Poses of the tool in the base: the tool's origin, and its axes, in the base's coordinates. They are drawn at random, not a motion.
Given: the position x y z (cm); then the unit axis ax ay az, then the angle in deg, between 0 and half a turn.
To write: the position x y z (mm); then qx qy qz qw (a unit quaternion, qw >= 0). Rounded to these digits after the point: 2 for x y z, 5 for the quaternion.
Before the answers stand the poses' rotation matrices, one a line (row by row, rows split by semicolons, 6 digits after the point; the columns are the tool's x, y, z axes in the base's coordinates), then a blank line. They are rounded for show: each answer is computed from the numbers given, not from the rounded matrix.
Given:
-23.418 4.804 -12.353 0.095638 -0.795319 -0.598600 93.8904
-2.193 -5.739 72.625 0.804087 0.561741 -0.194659 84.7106
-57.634 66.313 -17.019 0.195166 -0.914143 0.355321 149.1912
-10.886 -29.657 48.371 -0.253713 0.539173 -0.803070 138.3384
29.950 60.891 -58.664 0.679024 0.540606 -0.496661 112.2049
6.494 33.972 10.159 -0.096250 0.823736 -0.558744 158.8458
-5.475 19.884 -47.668 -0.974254 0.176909 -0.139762 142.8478
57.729 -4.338 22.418 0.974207 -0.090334 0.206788 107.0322
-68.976 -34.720 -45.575 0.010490 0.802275 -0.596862 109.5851
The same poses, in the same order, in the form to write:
-0.058081 0.515997 -0.854619; -0.678444 0.607600 0.412961; 0.732353 0.603796 0.314785
0.679138 0.603879 0.417255; 0.216219 0.378649 -0.899930; -0.701442 0.701395 0.126585
-0.788077 -0.513629 -0.339294; -0.149656 0.694506 -0.703750; 0.597108 -0.503832 -0.624192
-0.634623 0.294832 0.714372; -0.772818 -0.239193 -0.587826; -0.002437 -0.925127 0.379649
0.257402 0.965640 0.035818; 0.045985 0.024784 -0.998635; -0.965210 0.258698 -0.038026
-0.914709 0.048413 0.401203; -0.354865 0.378744 -0.854765; -0.193335 -0.924234 -0.329261
0.908656 -0.225319 0.351532; -0.394133 -0.740793 0.543953; 0.137849 -0.632817 -0.761932
0.934163 -0.311499 0.174090; 0.083937 -0.282359 -0.955630; 0.346834 0.907327 -0.237623
-0.335060 0.573567 0.747499; -0.551094 0.524193 -0.649244; -0.764219 -0.629478 0.140453

-234.18 48.04 -123.53 0.06988 -0.58114 -0.43740 0.68270
-21.93 -57.39 726.25 0.54173 0.37846 -0.13115 0.73898
-576.34 663.13 -170.19 0.18815 -0.88130 0.34256 0.26563
-108.86 -296.57 483.71 -0.23713 0.50393 -0.75058 0.35561
299.50 608.91 -586.64 0.56361 0.44872 -0.41225 0.55771
64.94 339.72 101.59 -0.09461 0.80974 -0.54925 0.18356
-54.75 198.84 -476.68 -0.92350 0.16769 -0.13248 0.31856
577.29 -43.38 224.18 0.78329 -0.07263 0.16626 0.59460
-689.76 -347.20 -455.75 0.00857 0.65551 -0.48768 0.57654

